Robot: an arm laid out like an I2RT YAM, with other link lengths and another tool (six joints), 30 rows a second.
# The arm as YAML. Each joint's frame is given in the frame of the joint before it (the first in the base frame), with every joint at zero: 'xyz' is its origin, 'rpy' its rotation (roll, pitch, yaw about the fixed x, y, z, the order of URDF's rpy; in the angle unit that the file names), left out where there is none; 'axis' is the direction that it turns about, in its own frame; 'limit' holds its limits. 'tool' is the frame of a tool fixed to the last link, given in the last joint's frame.
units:
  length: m
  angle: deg
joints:
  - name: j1
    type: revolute
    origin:
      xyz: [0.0, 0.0, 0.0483]
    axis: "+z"
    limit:
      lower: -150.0
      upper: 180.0
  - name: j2
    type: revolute
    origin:
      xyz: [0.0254, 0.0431, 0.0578]
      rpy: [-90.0, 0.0, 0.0]
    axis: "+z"
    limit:
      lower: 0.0
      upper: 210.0
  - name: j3
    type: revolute
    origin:
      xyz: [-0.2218, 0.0, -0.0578]
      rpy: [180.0, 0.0, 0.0]
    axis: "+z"
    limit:
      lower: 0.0
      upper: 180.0
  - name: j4
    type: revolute
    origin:
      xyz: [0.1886, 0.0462, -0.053]
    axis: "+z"
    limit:
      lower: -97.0
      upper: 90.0
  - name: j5
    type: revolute
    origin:
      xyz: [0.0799, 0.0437, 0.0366]
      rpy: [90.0, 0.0, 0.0]
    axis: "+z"
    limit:
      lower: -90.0
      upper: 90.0
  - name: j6
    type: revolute
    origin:
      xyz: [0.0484, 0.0, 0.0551]
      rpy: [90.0, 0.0, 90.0]
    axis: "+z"
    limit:
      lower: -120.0
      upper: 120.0
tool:
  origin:
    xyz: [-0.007, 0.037, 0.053]
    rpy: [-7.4, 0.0, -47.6]
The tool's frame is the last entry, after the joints.
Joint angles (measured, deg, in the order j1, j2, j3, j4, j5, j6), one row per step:
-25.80, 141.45, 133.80, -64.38, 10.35, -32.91
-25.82, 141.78, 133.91, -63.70, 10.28, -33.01
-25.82, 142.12, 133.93, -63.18, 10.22, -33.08
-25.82, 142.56, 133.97, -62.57, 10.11, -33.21
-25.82, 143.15, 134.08, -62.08, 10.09, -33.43
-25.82, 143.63, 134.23, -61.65, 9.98, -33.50
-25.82, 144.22, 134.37, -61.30, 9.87, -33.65
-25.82, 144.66, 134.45, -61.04, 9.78, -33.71
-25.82, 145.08, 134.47, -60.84, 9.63, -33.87
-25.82, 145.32, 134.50, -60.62, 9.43, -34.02
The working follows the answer.
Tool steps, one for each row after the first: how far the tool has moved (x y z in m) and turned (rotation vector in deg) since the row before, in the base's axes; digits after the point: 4 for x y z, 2 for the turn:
0.0021, -0.0011, -0.0017, -0.16, -0.41, 0.10
0.0015, -0.0006, -0.0021, -0.05, -0.18, 0.08
0.0017, -0.0007, -0.0027, -0.02, -0.20, 0.16
0.0014, -0.0008, -0.0034, -0.03, 0.05, 0.21
0.0015, -0.0005, -0.0026, 0.04, -0.11, 0.10
0.0011, -0.0004, -0.0034, 0.11, 0.09, 0.18
0.0008, -0.0002, -0.0027, 0.11, 0.07, 0.08
0.0005, 0.0000, -0.0028, 0.18, 0.16, 0.20
0.0007, -0.0001, -0.0015, 0.13, -0.05, 0.20

Tool pose at each row, in the base's axes (x y z in m, rotation vector in deg; rounded; the steps above come from the unrounded poses):
0.3492, -0.2027, 0.0823, 150.42, -52.10, 19.68
0.3512, -0.2038, 0.0806, 150.35, -52.04, 20.32
0.3527, -0.2044, 0.0785, 150.36, -51.98, 20.61
0.3544, -0.2051, 0.0758, 150.43, -51.83, 20.92
0.3558, -0.2059, 0.0724, 150.51, -51.53, 20.92
0.3573, -0.2065, 0.0698, 150.60, -51.45, 21.09
0.3584, -0.2069, 0.0664, 150.79, -51.24, 20.98
0.3592, -0.2071, 0.0637, 150.93, -51.15, 20.86
0.3596, -0.2072, 0.0609, 151.19, -50.92, 20.63
0.3603, -0.2072, 0.0594, 151.43, -50.73, 20.70

